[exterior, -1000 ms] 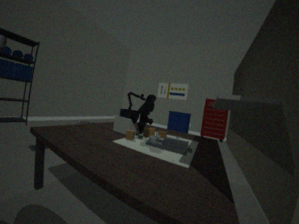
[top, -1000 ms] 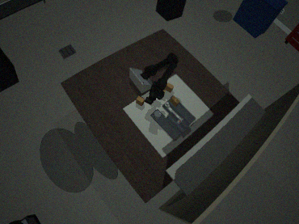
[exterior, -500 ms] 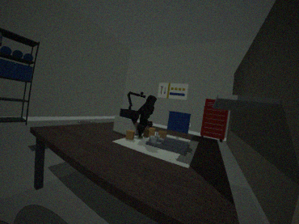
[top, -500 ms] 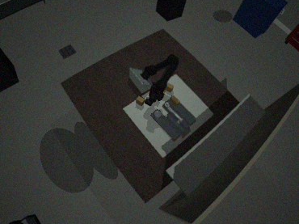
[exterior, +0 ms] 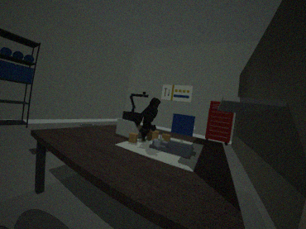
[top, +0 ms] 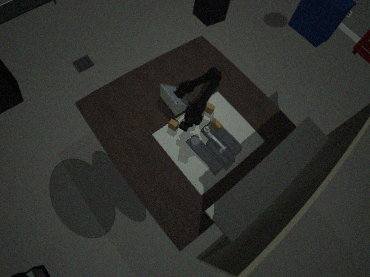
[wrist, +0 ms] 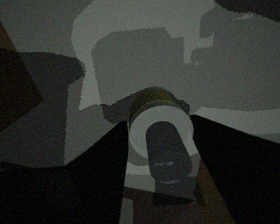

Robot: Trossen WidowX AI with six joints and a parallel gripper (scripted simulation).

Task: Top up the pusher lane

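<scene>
The grey lane fixture is 260 mm ahead of my gripper tip, 80 mm to the left of it and 10 mm below it. From my gripper tip the other things lie so: pale pusher plate (220 mm ahead, 70 mm to the left, 20 mm above).
</scene>
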